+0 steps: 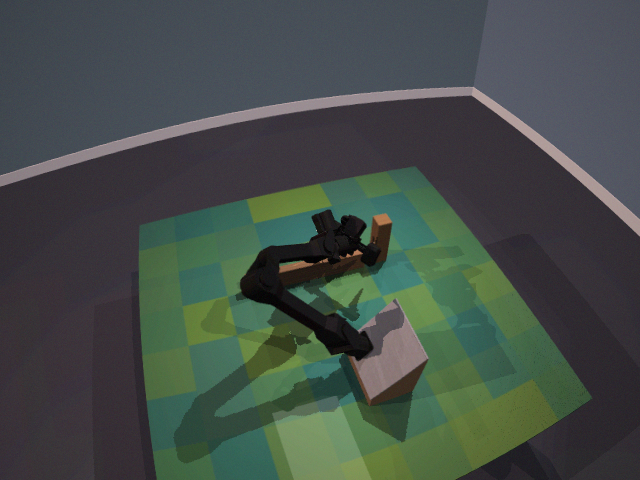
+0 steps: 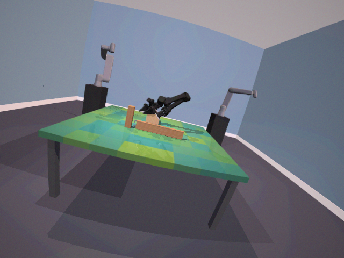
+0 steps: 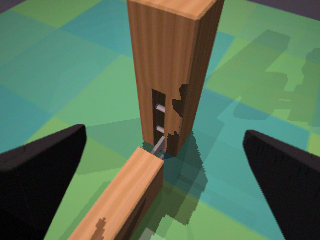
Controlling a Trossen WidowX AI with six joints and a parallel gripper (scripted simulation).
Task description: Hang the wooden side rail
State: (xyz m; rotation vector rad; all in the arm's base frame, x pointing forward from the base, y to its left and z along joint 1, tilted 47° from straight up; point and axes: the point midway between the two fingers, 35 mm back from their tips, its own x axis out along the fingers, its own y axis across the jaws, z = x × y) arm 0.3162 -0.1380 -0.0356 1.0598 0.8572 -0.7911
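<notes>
The headboard post lies 4 cm ahead of my gripper tip, 8 cm to the right of it and 5 cm below it.
</notes>
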